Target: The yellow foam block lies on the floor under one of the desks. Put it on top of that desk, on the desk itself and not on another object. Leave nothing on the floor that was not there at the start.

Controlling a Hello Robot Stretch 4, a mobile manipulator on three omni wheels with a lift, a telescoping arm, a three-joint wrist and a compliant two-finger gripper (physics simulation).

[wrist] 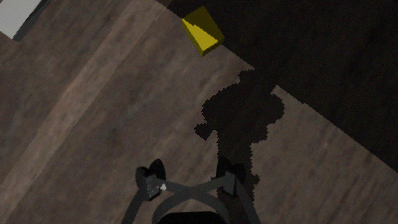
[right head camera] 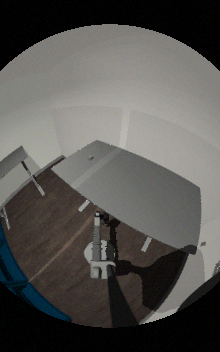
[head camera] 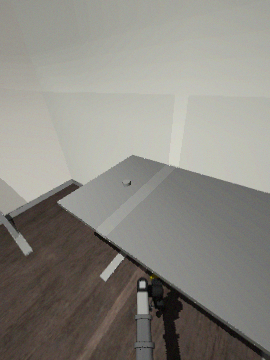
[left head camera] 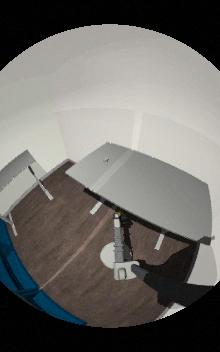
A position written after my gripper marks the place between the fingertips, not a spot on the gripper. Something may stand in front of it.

Observation:
In view: my gripper [wrist: 191,170] and a yellow foam block [wrist: 202,30].

